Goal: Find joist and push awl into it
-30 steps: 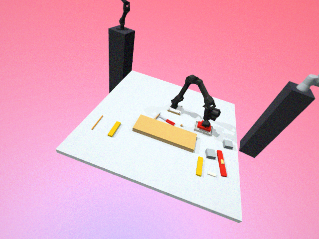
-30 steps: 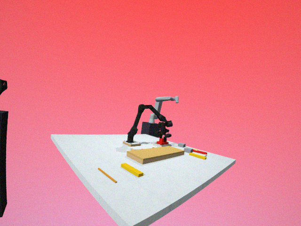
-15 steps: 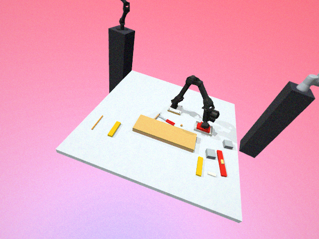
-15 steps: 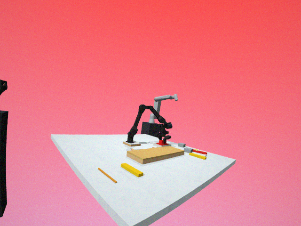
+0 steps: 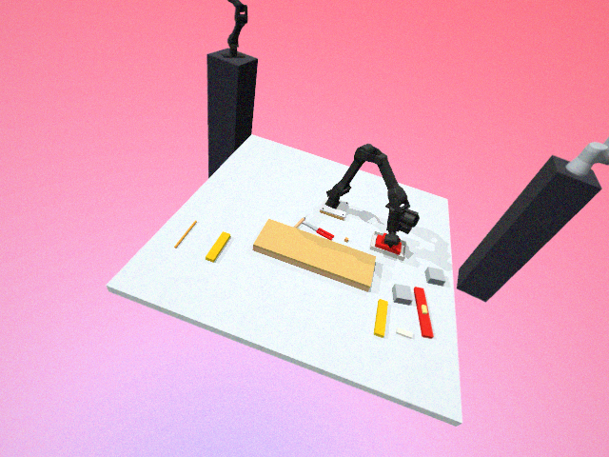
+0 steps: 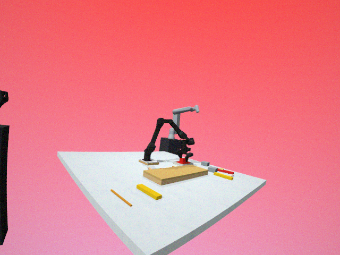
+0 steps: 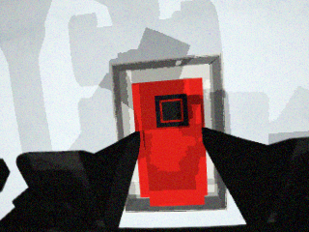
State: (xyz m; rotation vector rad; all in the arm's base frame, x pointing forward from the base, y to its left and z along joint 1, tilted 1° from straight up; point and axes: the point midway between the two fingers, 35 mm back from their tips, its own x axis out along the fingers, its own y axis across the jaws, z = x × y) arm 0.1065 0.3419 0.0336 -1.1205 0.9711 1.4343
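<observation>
The red stud finder is 2 cm above my gripper tip and 1 cm to the left of it. Also, from my gripper tip: red level (29 cm ahead, 22 cm to the left, 2 cm below); white tray (2 cm below, 1 cm to the right); red-handled tool (35 cm to the right, 11 cm ahead, 3 cm below).
</observation>
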